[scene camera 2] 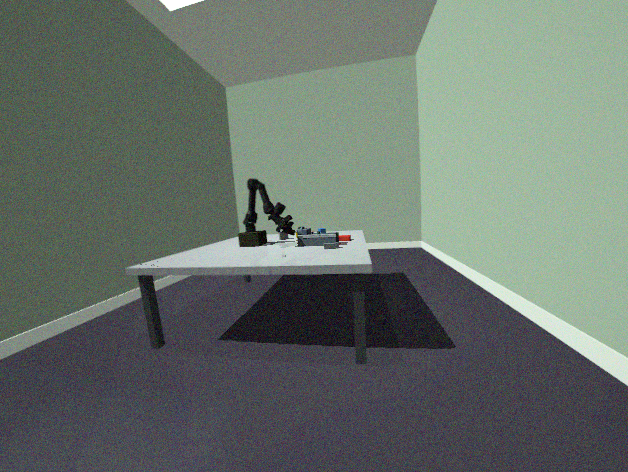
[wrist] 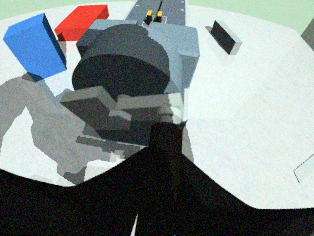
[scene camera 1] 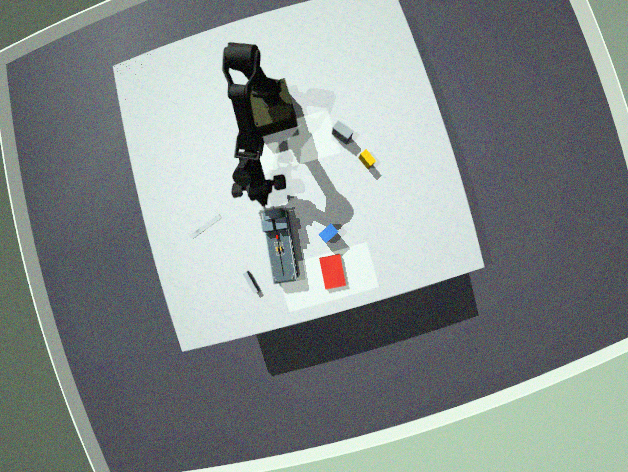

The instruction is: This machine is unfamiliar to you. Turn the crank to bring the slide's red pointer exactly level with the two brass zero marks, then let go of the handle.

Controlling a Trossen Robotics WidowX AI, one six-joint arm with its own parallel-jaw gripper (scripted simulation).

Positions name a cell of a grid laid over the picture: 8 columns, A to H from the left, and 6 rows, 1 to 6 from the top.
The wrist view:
my gripper: E4
flat red block: B1
blue block: A2
slide machine: D2
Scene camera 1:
my gripper: D3
slide machine: D4
